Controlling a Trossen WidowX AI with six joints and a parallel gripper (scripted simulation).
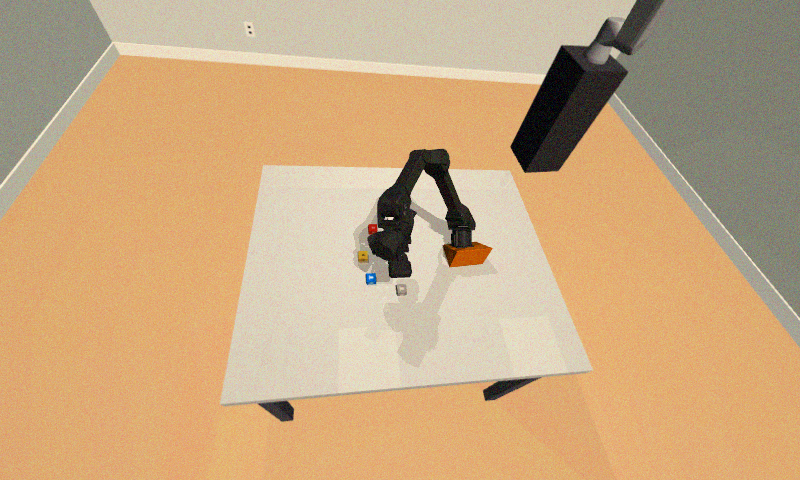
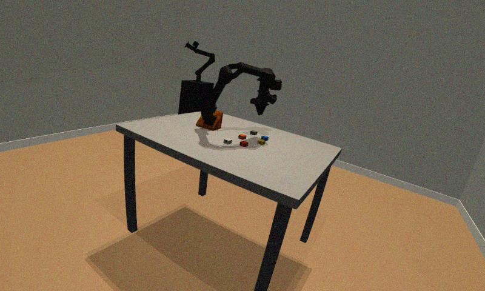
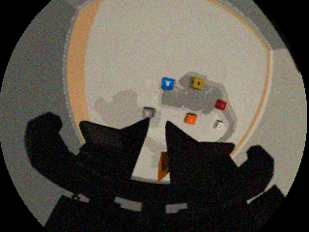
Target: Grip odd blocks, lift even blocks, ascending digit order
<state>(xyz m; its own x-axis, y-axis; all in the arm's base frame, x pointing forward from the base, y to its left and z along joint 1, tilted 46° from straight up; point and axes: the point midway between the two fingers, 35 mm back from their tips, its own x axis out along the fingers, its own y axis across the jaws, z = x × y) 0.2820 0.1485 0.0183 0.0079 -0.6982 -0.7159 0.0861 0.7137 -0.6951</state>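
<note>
Now: gripper tip 3 cm past the grey block, 4 cm to the right of it and 12 cm above it. Round my gripper tip: orange block 4 cm behind, 11 cm to the right, 12 cm below; blue block 6 cm ahead, 2 cm to the right, 12 cm below; yellow block 8 cm ahead, 11 cm to the right, 12 cm below.
</note>
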